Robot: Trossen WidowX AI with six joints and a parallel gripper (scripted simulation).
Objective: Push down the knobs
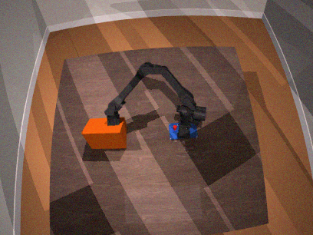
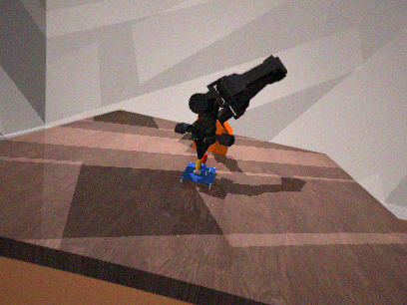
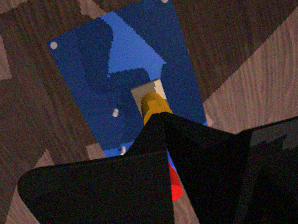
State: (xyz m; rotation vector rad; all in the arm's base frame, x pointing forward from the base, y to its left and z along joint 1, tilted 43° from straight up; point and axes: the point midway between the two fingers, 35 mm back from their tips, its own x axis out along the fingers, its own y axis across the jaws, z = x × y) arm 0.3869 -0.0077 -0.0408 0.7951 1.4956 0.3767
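My gripper tip is now 10 mm above the yellow knob. From my gripper tip the other things lie so: red knob (50 mm behind, 10 mm to the left, 10 mm below).
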